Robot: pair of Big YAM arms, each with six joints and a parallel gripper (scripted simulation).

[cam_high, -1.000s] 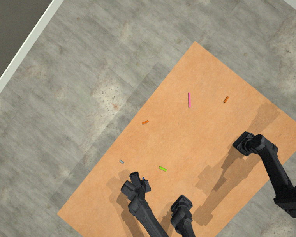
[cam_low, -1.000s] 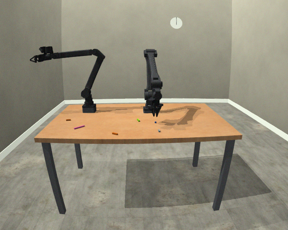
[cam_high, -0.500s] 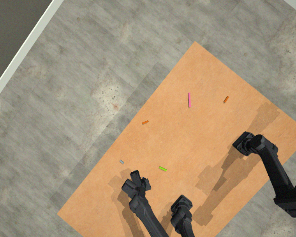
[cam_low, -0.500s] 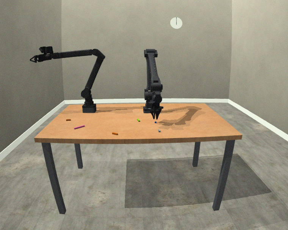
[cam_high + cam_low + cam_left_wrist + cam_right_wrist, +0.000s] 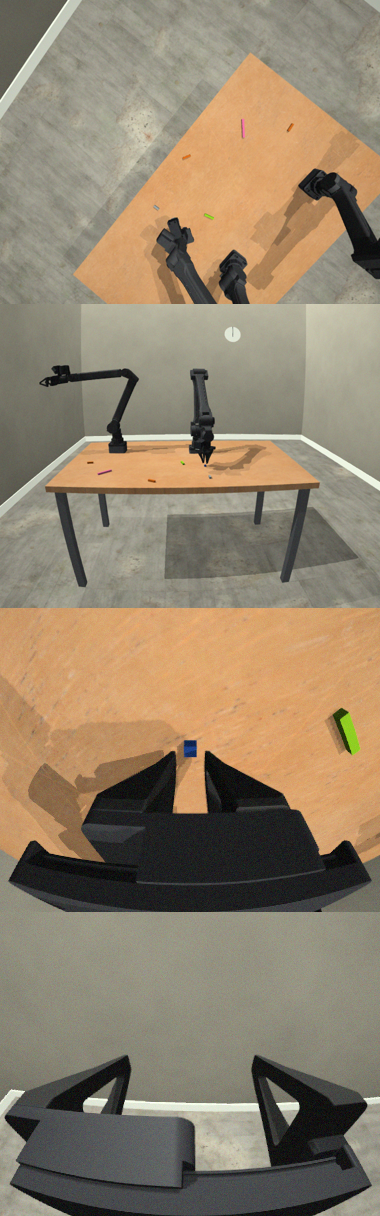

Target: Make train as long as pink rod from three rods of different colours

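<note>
My left hand is 2 cm above the blue rod. Round my left hand: pink rod 13 cm ahead, 57 cm to the right, 2 cm below; then lime rod 5 cm behind, 13 cm to the right, 2 cm below; then grey rod 18 cm ahead, 2 cm to the left, 2 cm below.
</note>
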